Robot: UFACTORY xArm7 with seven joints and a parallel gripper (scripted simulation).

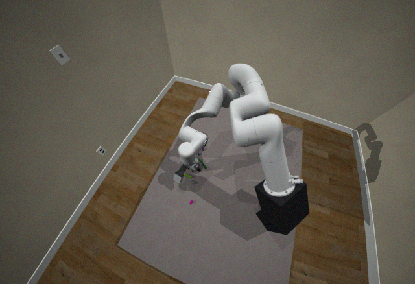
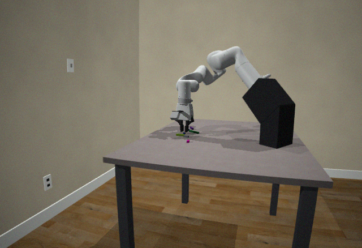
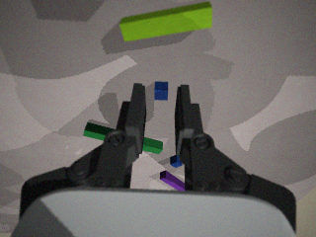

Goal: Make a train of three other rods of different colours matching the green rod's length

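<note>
Right now the lime rod is 2 cm ahead of my hand, 5 cm to the left of it and 3 cm below it. From my hand the other things lie so: grey rod: 1 cm behind, 8 cm to the left, 3 cm below; green rod: 6 cm behind, 4 cm to the right, 3 cm below; purple rod: 5 cm behind, 16 cm to the right, 3 cm below.
</note>
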